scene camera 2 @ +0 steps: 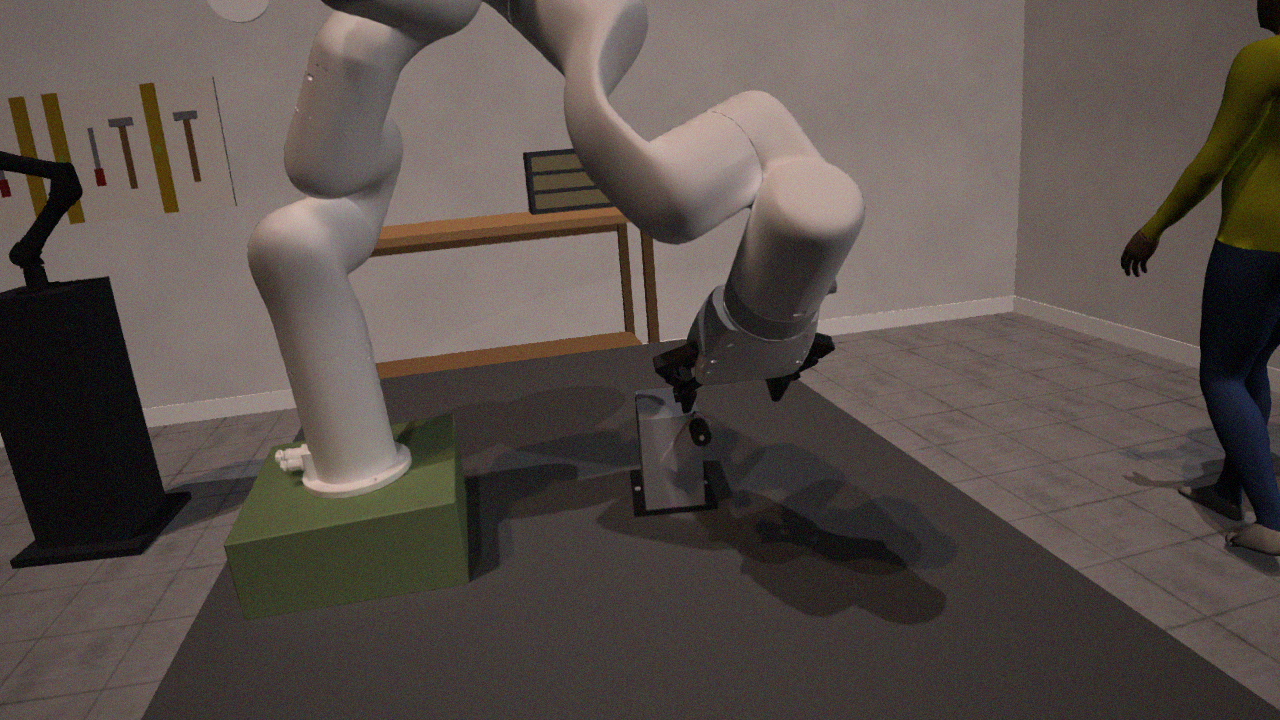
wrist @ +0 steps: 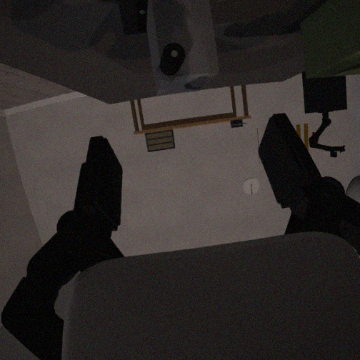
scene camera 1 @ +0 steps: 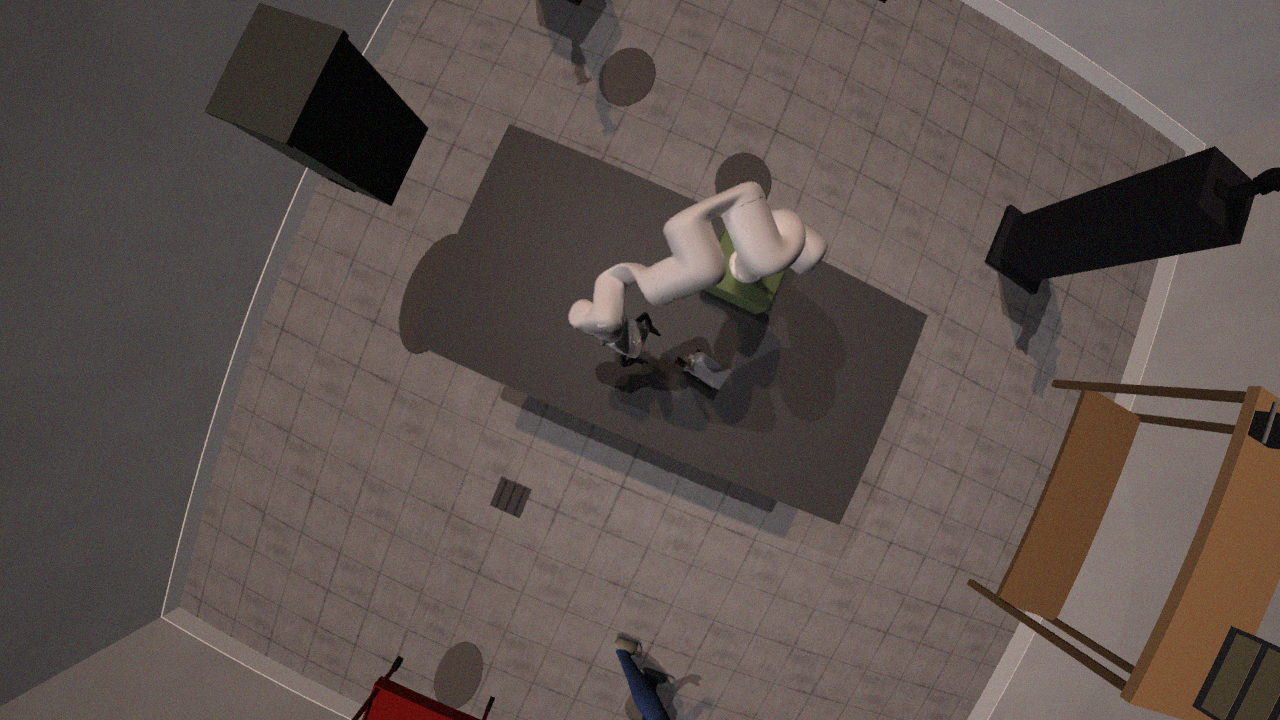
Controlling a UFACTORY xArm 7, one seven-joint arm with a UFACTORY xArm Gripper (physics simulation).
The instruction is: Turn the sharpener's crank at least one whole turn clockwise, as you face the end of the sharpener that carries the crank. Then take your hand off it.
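Places are measured from the arm's base along level axes (x left, y back, z up), in centimetres.
Where they show: gripper, fingertip midpoint: (scene camera 2: 727,394) (scene camera 1: 651,347); arm's base, link origin: (scene camera 2: 358,471).
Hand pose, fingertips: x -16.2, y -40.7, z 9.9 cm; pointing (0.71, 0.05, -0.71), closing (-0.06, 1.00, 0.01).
Things, the pixels of their top centre, and the offset from my fingertips. "*": a spot on its surface instead. Level surfaces: height alone.
- sharpener, surface spot: (scene camera 2: 669,465) * dz -12.8, dx +13.4, dy +4.2 cm
- black knob, top centre: (scene camera 2: 699,423) dz -7.0, dx +11.2, dy +0.7 cm
- dark table, surface height: dz -20.3 cm
The sharpener (scene camera 1: 709,370) (scene camera 2: 669,465) (wrist: 197,42) is a light grey upright box on a dark base plate, standing on the dark table top. Its crank, with a black knob (scene camera 2: 699,431) (wrist: 172,59), shows on the end toward my gripper; in scene camera 1 the crank is too small to make out clearly. My gripper (scene camera 1: 646,346) (scene camera 2: 732,399) (wrist: 189,141) is wide open with nothing between its fingers. It hangs tilted above the table beside the crank end. In the wrist view the knob lies beyond the fingertips, apart from both fingers.
The arm stands on a green block (scene camera 1: 741,296) (scene camera 2: 358,559) (wrist: 332,42) on the dark table (scene camera 1: 554,205) (scene camera 2: 554,644). Off the table are a black pedestal (scene camera 1: 1127,219) (scene camera 2: 76,420), a wooden workbench (scene camera 1: 1203,537) (scene camera 2: 501,228) and a person (scene camera 1: 640,685) (scene camera 2: 1244,313).
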